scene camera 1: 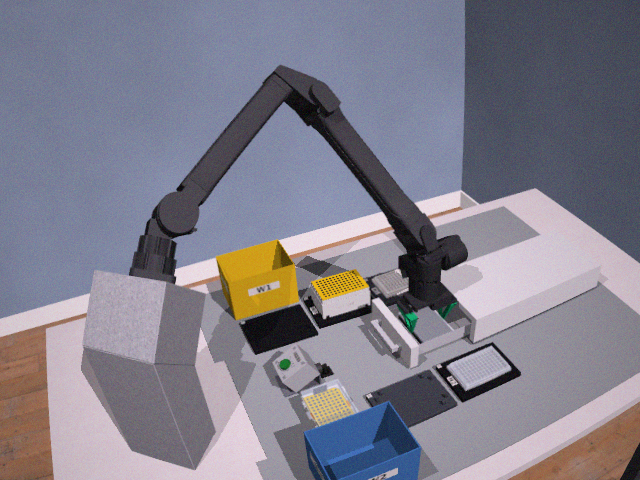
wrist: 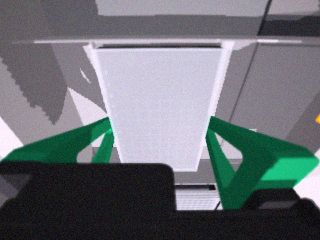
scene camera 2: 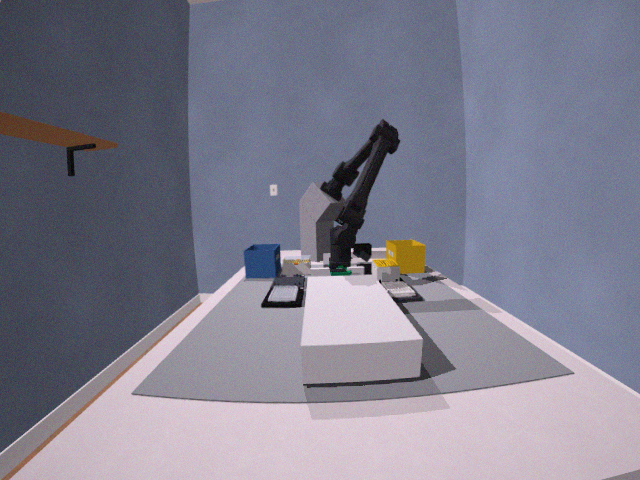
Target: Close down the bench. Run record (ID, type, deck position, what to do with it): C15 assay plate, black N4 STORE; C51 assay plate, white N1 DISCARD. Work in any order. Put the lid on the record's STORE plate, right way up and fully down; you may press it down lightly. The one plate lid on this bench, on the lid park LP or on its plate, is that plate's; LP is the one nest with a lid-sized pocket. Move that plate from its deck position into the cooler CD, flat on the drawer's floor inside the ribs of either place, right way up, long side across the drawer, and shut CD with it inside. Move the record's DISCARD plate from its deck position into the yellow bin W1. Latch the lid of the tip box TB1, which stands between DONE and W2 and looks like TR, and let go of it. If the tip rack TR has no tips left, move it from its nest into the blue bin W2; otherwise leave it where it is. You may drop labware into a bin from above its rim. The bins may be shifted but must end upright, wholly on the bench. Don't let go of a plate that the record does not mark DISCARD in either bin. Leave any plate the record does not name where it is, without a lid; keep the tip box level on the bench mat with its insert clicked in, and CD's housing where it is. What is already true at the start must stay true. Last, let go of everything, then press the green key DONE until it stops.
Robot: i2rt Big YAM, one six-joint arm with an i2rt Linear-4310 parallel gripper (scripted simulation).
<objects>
yellow bin W1: scene camera 1; scene camera 2; not seen in the wrist view (out of frame)
plate lid: scene camera 1; wrist; not seen in scene camera 2 (hidden by a white cooler CD)
same spot on yellow bin W1: (scene camera 2: 410,255) = (scene camera 1: 286,264)
same spot on plate lid: (scene camera 1: 430,325) = (wrist: 162,142)
</objects>
